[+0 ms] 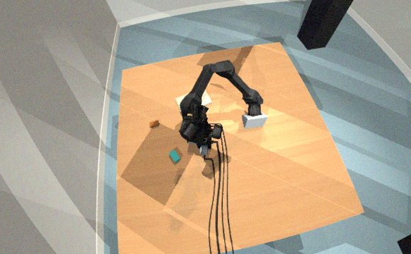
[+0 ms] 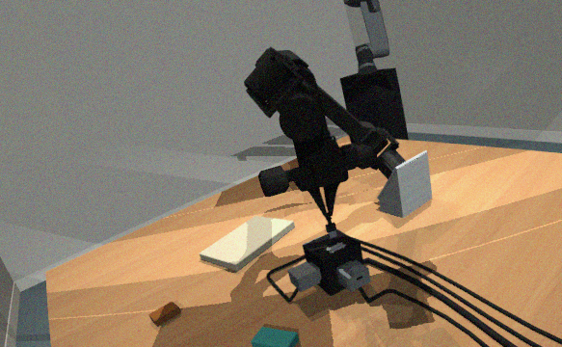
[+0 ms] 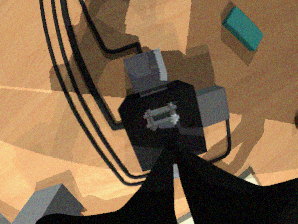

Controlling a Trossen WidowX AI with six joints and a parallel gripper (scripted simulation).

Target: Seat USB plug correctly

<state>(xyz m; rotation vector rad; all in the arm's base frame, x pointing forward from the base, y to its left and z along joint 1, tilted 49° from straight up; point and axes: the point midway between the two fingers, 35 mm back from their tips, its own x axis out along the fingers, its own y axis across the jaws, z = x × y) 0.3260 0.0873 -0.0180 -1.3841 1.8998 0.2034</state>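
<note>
The USB socket is 1 cm to the left of my gripper tip and 7 cm below it. The rest, counted from my gripper tip: cream slab: 30 cm to the right, 13 cm below; then brown block: 28 cm ahead, 21 cm to the right, 13 cm below; then teal block: 18 cm ahead, 3 cm to the left, 13 cm below.
</note>
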